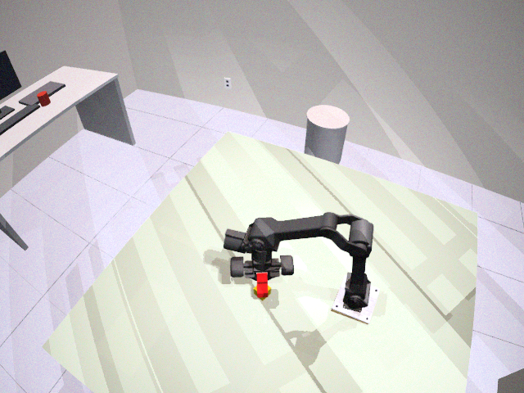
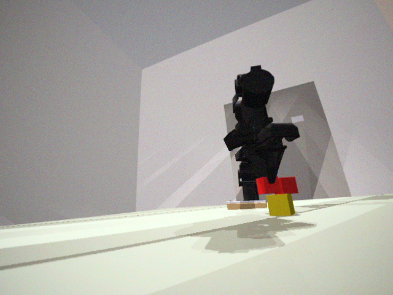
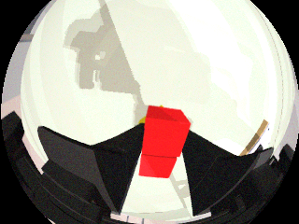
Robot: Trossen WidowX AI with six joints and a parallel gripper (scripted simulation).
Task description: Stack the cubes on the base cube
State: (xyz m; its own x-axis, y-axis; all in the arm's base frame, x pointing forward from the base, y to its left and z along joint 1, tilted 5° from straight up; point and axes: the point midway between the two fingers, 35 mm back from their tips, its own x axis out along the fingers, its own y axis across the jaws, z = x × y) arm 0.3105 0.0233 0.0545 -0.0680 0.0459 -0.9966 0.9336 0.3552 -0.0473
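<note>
Now: gripper tip 40 mm above the yellow cube, 20 mm to the right of it and 10 mm past it.
</note>
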